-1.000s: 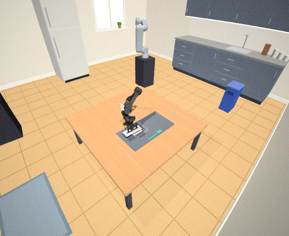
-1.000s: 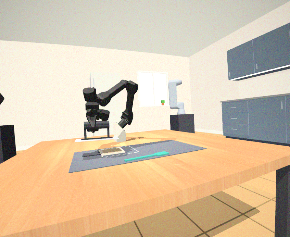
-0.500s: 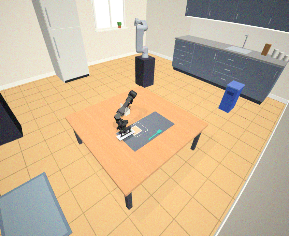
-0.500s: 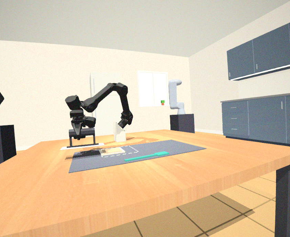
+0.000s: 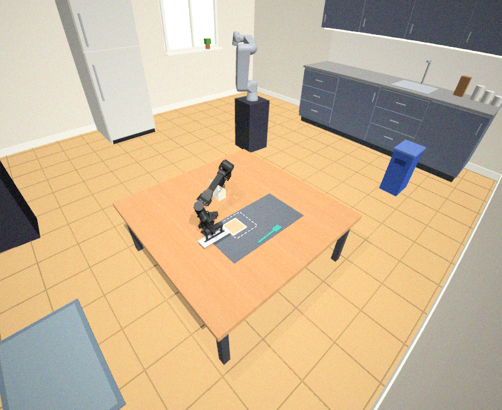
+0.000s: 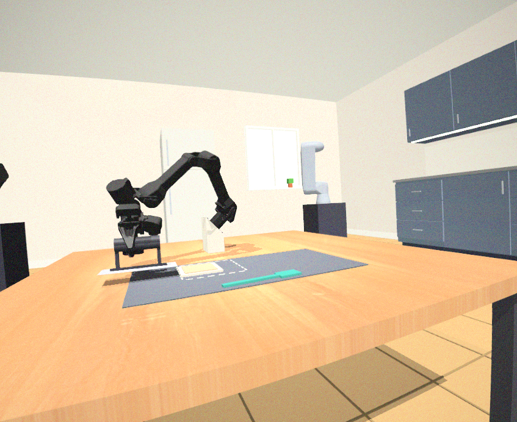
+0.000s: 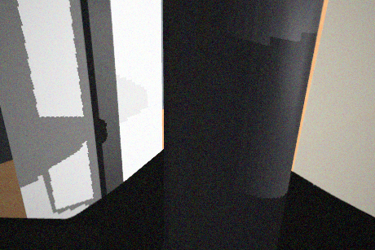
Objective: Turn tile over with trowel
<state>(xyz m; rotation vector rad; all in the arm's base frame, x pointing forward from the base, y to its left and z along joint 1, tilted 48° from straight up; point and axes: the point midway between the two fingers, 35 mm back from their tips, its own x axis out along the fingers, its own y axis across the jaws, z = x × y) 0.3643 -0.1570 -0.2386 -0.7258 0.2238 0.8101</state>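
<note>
Right now my gripper tip is 18 cm to the right of the tile, 8 cm above it and 5 cm past it. The rest, counted from my gripper tip: teal tool (34 cm to the left, 14 cm ahead, 8 cm below); trowel (2 cm behind, 1 cm to the right, 1 cm below); grey mat (31 cm to the left, 10 cm below, 1 cm ahead).
</note>
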